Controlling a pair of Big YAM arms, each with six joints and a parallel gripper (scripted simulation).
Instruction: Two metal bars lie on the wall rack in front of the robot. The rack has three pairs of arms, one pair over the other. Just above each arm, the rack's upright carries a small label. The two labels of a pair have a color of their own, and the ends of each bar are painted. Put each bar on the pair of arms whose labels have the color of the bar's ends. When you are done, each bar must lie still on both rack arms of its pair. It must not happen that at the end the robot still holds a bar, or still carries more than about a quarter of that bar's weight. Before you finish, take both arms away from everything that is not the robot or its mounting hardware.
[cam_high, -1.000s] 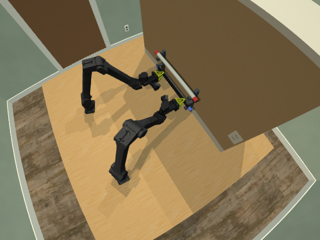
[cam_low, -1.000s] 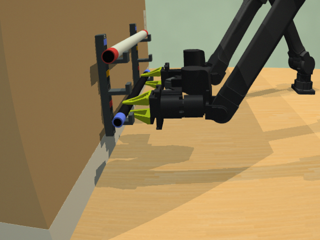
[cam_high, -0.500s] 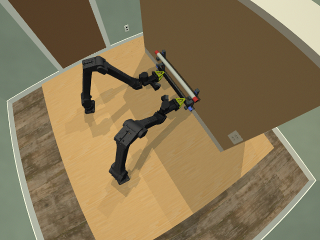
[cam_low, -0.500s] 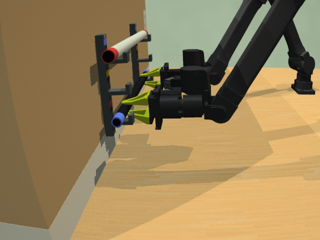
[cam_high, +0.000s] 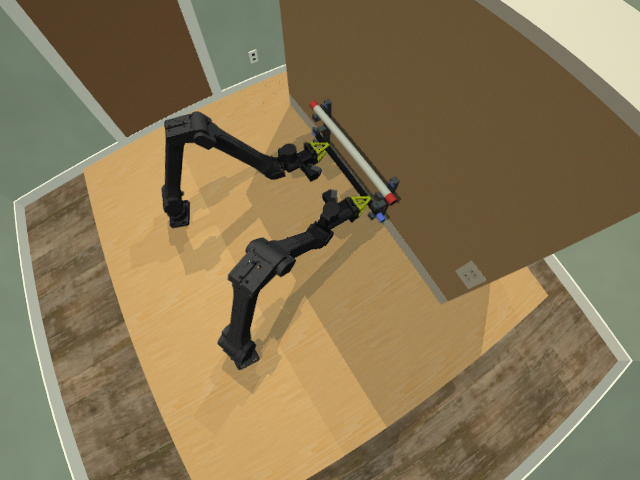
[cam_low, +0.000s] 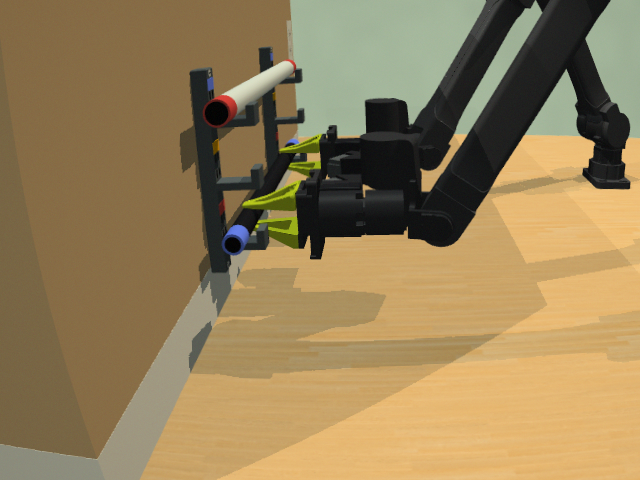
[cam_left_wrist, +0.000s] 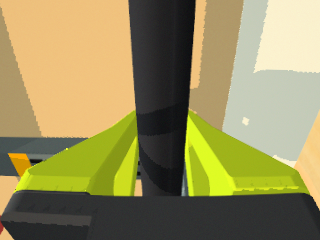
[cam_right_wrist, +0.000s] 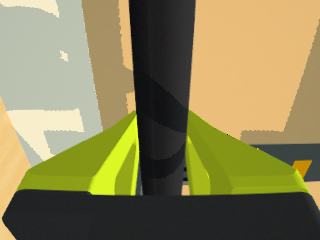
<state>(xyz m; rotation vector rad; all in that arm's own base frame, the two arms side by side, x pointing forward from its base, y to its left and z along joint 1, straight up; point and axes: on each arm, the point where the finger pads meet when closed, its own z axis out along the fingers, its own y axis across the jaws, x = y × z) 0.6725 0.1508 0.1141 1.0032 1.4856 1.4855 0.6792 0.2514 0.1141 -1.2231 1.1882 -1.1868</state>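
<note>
My left hand is 150 mm to the left of the black bar. Also, from my left hand: grey baseboard: 40 mm ahead, 180 mm to the right, 80 mm below; brown wall: 190 mm ahead, 180 mm to the right, 340 mm above.
The grey baseboard is 120 mm to the left of my right hand, 80 mm below it and 40 mm ahead of it. Also, from my right hand: brown wall: 340 mm above, 190 mm ahead, 120 mm to the left; then black bar: 150 mm to the left.
</note>
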